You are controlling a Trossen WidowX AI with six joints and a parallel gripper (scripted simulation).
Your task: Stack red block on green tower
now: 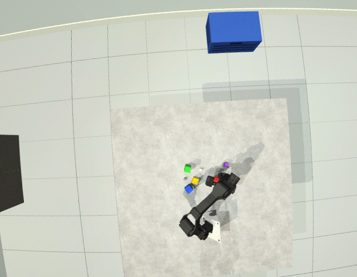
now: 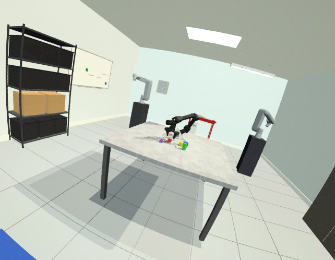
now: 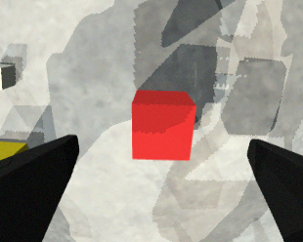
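The red block is 4 cm below my gripper tip. Round my gripper tip: purple block 11 cm ahead, 6 cm to the right, 4 cm below; then yellow block 15 cm to the left, 4 cm below, 1 cm behind; then small white cube 11 cm to the left, 6 cm ahead, 5 cm below.
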